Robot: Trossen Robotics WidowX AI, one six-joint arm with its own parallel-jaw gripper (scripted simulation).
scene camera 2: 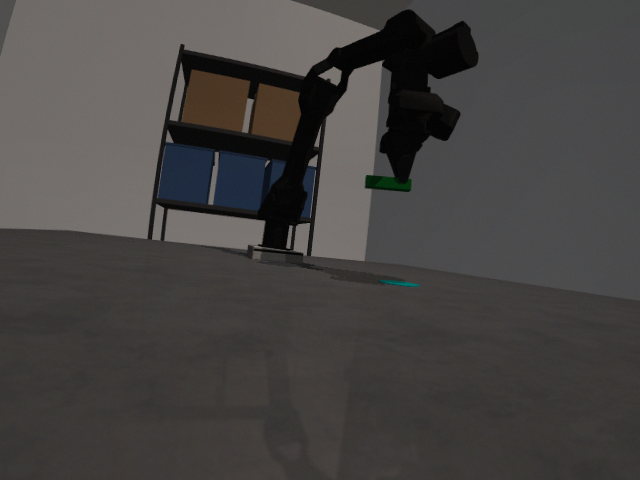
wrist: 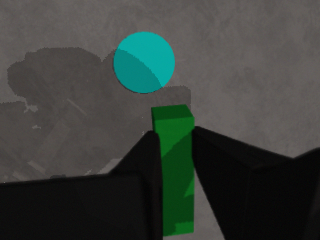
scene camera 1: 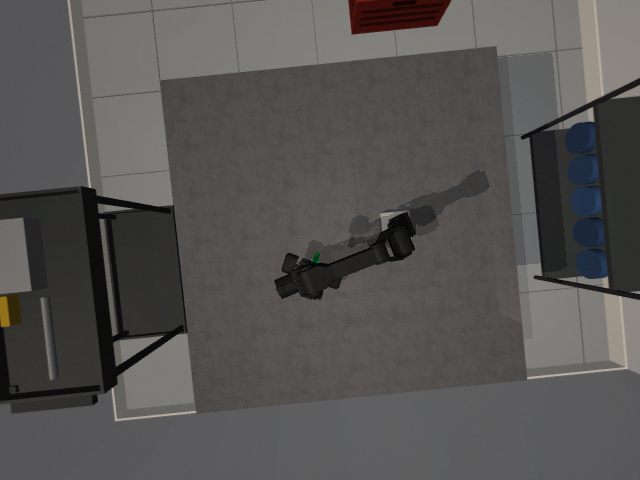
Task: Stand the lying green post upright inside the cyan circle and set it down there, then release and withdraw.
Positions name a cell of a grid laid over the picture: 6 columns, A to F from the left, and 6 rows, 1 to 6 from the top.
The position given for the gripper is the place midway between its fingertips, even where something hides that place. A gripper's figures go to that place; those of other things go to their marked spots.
The gripper (wrist: D4): 11 cm from the lens. A green post (wrist: D4) is 10 cm from the lens. A cyan circle (wrist: C2) is 25 cm from the lens. The marked spots on the green post and the cyan circle are 15 cm apart.
